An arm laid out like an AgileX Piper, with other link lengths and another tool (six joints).
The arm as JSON. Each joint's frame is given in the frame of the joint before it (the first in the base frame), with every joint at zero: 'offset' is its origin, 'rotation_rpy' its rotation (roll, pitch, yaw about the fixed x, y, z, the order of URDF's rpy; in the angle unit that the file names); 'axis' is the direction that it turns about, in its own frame. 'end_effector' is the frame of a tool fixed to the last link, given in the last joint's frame.
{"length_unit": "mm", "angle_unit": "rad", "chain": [
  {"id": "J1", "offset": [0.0, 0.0, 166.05], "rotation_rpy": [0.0, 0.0, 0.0], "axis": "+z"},
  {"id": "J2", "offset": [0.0, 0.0, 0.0], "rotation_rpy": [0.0, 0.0, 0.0], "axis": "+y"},
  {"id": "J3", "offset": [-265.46, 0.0, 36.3], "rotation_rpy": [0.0, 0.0, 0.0], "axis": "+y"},
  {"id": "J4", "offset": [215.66, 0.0, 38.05], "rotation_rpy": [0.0, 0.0, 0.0], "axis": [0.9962, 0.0, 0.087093]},
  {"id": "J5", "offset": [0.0, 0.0, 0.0], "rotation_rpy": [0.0, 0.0, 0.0], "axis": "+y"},
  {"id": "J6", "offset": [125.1, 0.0, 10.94], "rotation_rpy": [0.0, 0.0, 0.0], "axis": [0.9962, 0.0, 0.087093]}
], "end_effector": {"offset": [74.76, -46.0, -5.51], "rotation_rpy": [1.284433, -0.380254, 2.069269]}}
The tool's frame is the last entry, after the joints.
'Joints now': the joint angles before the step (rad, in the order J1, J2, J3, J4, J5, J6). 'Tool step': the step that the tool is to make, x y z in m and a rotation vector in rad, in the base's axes. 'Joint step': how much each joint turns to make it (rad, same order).
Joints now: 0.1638 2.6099 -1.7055 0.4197 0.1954 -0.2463
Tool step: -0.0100 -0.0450 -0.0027 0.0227 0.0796 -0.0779
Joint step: -0.1037 -0.0099 -0.0038 0.0034 0.0989 -0.0004
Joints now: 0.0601 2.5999 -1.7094 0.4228 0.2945 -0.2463
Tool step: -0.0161 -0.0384 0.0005 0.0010 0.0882 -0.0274
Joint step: -0.0890 -0.0167 -0.0003 -0.0420 0.1143 -0.0003
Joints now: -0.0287 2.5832 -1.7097 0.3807 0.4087 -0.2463
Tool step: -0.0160 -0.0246 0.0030 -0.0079 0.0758 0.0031
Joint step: -0.0564 -0.0184 0.0025 -0.0505 0.0972 0.0000
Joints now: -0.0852 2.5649 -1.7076 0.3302 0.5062 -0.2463
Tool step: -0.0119 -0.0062 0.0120 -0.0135 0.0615 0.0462
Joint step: -0.0134 -0.0367 0.0041 -0.0527 0.0974 -0.0025
